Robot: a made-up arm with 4 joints. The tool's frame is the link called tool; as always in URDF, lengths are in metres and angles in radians. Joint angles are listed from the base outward. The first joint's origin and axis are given. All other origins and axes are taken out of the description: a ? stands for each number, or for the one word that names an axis. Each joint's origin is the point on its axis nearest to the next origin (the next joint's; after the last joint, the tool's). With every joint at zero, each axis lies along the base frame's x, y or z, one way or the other. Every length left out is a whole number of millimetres.
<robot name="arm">
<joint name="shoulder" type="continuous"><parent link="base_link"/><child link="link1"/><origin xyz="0 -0.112 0.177" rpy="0 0 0"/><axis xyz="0 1 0"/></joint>
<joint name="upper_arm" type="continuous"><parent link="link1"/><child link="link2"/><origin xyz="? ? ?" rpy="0 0 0"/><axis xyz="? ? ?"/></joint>
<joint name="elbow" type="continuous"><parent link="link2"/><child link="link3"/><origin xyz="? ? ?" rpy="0 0 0"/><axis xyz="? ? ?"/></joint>
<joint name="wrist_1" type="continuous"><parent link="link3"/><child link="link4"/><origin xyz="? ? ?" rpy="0 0 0"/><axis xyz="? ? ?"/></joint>
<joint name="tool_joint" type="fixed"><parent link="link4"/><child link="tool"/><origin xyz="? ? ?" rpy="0 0 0"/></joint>
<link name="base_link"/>
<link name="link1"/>
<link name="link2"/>
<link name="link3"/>
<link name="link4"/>
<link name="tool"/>
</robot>
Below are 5 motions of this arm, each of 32 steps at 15 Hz.
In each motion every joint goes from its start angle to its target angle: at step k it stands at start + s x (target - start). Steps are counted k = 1, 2, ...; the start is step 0. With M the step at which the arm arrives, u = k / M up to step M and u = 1 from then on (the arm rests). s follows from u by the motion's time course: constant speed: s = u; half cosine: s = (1 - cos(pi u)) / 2; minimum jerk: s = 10 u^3 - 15 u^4 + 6 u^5.
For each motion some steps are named. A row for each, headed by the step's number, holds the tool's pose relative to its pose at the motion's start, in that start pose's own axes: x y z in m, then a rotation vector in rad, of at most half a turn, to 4 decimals.
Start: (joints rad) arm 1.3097 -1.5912 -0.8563 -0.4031
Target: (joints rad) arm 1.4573 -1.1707 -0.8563 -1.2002
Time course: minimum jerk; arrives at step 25
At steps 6, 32:
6: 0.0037 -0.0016 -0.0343 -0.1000 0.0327 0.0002
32: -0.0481 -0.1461 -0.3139 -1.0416 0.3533 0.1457

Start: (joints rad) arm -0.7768 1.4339 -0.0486 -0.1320
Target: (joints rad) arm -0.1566 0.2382 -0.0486 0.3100
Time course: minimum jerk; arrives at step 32
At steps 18, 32:
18: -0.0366 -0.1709 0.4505 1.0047 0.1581 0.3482
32: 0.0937 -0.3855 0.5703 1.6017 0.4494 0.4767

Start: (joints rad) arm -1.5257 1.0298 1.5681 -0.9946
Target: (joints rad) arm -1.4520 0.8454 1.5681 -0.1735
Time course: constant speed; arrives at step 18
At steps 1, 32:
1: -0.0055 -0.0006 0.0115 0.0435 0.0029 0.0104
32: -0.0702 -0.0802 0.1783 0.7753 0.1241 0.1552

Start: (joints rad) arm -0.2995 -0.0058 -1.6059 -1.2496
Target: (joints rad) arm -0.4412 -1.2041 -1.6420 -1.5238
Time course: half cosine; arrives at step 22
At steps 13, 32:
13: 0.2384 0.0060 -0.0555 -0.2889 -0.2328 -0.7309
32: 0.3563 -0.0684 -0.0499 -0.4278 -0.3352 -1.1551

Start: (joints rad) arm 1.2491 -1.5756 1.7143 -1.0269
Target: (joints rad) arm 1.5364 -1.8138 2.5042 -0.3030
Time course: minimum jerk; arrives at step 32
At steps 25, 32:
25: 0.5941 -0.0585 0.0044 0.5281 0.8093 -0.6367
32: 0.6326 -0.0736 -0.0216 0.5542 0.8556 -0.7105

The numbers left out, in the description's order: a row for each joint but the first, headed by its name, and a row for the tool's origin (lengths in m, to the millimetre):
upper_arm: xyz 0.275 0 0.335, axis -1 0 0
elbow: xyz 0 -0.005 -0.064, axis 0 0 -1
wrist_1: xyz -0.086 0.37 0, axis 1 0 0
tool: xyz 0 0.254 0.03

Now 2 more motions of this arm.
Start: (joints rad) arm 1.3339 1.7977 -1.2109 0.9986
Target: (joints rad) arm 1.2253 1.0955 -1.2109 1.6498
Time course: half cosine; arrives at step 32
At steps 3, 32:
3: -0.0021 0.0005 0.0045 0.0198 -0.0094 0.0106
32: -0.1264 -0.0921 0.1361 0.8601 -0.2763 0.6333

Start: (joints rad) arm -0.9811 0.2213 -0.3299 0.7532
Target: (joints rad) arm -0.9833 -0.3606 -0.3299 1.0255
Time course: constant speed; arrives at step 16
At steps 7, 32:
7: -0.0174 0.0329 0.1428 0.3596 -0.0576 0.0607
32: -0.0536 0.0095 0.3186 0.8213 -0.1218 0.1505

